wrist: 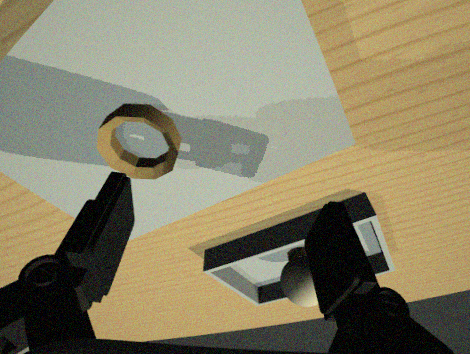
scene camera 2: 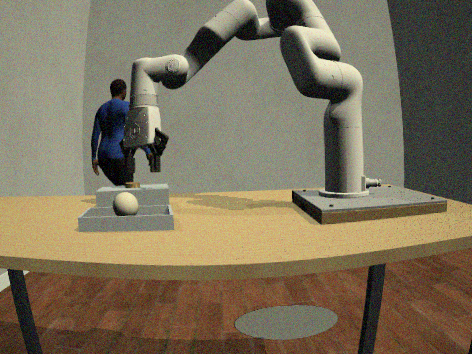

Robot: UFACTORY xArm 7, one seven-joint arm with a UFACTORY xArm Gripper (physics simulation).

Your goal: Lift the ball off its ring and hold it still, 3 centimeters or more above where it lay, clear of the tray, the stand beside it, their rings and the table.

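The cream ball rests in the grey tray; in the wrist view one finger hides part of it, and its ring is mostly hidden. My gripper is open and empty, pointing down, low over the grey stand behind the tray in the scene view. One fingertip is close to the stand's wooden ring. The ball is lower than the fingertips and in front of them in the scene view, not between them.
The wooden table carries the tray and stand side by side with a narrow gap. The arm's base plate is at the right. A person in blue stands behind the table.
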